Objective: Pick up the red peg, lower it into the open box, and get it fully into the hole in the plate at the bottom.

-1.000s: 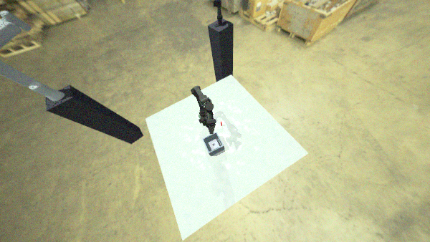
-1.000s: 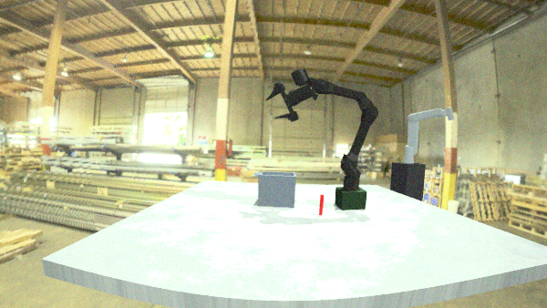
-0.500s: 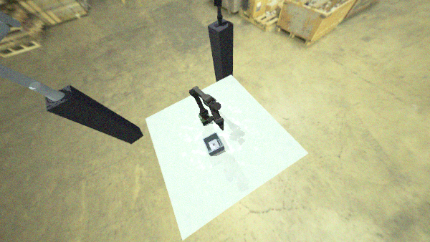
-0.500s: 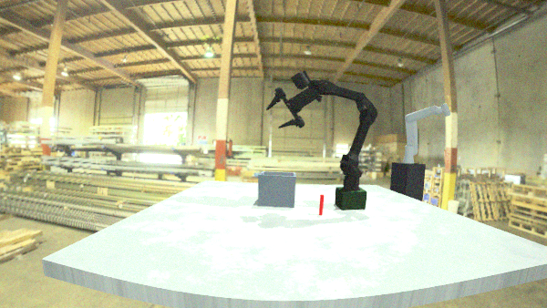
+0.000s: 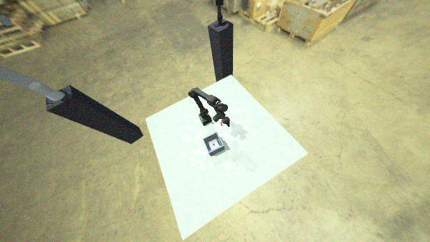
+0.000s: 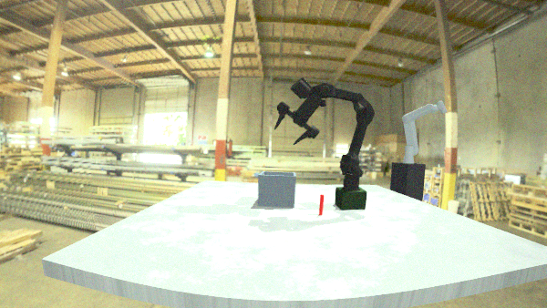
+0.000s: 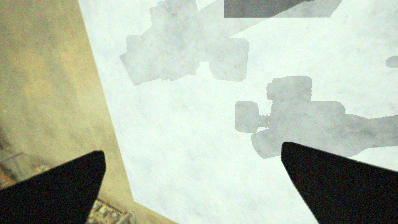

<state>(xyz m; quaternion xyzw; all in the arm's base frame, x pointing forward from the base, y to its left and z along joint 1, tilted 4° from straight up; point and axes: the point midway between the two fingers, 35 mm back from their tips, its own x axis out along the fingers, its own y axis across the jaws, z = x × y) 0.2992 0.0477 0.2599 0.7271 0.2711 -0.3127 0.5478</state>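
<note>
Right now the red peg is 150 mm behind my gripper tip, 30 mm to the left of it and 260 mm below it.
</note>
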